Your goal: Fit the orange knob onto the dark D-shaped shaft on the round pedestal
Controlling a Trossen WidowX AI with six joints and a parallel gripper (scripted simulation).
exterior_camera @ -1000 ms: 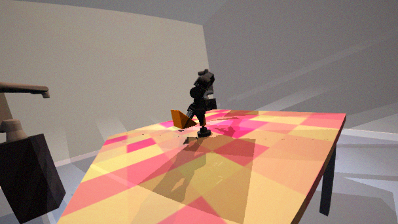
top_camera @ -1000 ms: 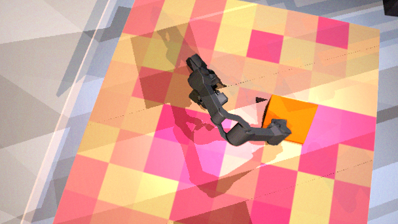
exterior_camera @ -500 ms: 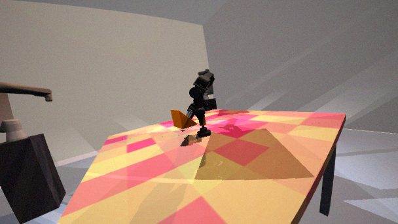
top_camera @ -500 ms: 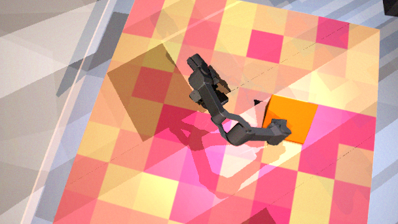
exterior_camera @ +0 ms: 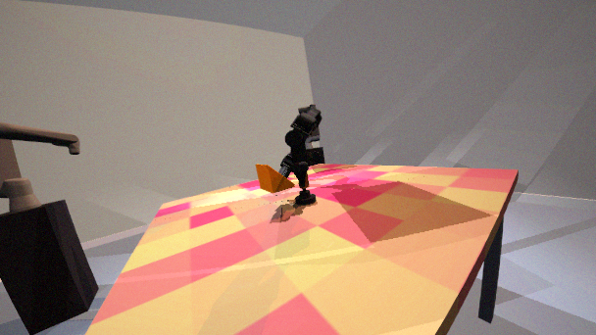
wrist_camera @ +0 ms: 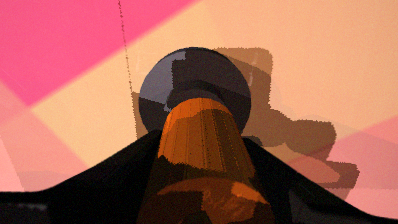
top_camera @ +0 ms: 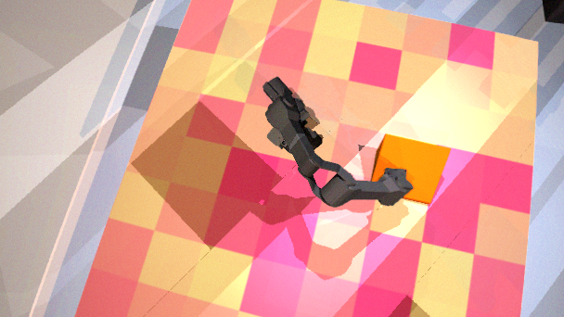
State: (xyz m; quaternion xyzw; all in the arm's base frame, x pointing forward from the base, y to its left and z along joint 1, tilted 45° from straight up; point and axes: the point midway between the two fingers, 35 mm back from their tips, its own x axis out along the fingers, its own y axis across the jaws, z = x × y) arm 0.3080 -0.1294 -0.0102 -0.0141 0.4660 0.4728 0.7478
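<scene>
Now: the round dark pedestal 4 cm below my gripper tip. From my gripper tip the other things lie so: orange knob: 2 cm above.
</scene>
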